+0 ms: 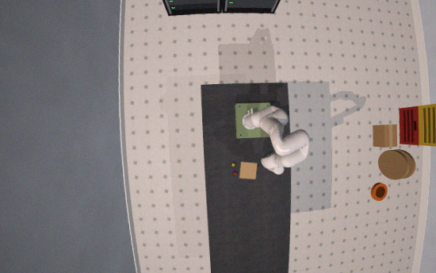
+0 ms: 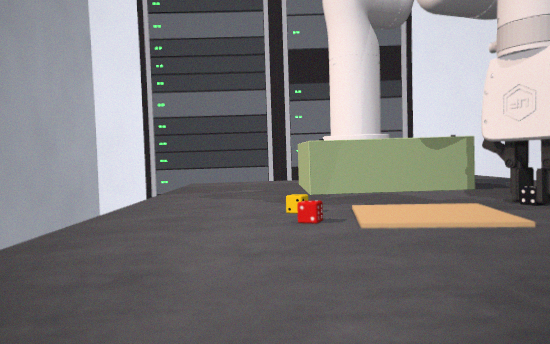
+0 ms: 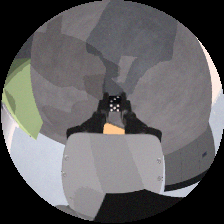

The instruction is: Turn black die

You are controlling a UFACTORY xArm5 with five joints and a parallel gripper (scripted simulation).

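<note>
The black die lies 10 mm below my hand. The rest, counted from my hand: tan mat 70 mm ahead, 150 mm to the right, 20 mm below; red die 80 mm ahead, 270 mm to the right, 10 mm below; yellow die 10 mm ahead, 280 mm to the right, 10 mm below.
</note>
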